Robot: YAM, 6 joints.
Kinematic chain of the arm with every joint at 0, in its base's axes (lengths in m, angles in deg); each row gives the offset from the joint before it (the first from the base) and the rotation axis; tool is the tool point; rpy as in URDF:
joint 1: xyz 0 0 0.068 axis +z
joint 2: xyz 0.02 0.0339 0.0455 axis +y
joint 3: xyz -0.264 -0.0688 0 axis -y
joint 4: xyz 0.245 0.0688 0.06 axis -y
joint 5: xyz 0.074 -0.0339 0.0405 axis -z
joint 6: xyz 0.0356 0 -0.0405 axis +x
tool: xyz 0 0 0 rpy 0 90 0
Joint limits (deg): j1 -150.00..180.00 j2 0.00..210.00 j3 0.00..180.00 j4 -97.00..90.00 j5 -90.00..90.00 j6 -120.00..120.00
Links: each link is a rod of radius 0.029 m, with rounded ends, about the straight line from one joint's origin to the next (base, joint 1, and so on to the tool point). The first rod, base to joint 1, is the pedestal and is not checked.
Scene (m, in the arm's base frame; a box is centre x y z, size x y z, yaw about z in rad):
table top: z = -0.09
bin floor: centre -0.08 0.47 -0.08 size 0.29 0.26 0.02 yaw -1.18
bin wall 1: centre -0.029 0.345 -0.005 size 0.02 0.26 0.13 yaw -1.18
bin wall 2: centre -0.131 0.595 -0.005 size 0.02 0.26 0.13 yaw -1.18
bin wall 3: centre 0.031 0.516 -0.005 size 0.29 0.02 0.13 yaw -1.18
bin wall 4: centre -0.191 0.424 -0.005 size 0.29 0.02 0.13 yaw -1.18
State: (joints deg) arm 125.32 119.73 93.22 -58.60 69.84 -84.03
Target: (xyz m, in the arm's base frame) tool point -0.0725 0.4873 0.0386
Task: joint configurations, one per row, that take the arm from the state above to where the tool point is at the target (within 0.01 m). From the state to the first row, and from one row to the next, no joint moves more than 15 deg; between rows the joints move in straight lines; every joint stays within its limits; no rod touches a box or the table.
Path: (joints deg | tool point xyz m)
1: 117.63 130.42 99.34 -52.82 68.69 -84.03 | -0.1752 0.4063 0.1530
2: 109.95 141.11 105.46 -47.04 67.54 -84.03 | -0.1297 0.4537 0.0983
3: 102.26 151.80 111.58 -41.25 66.39 -84.03 | -0.0725 0.4873 0.0386

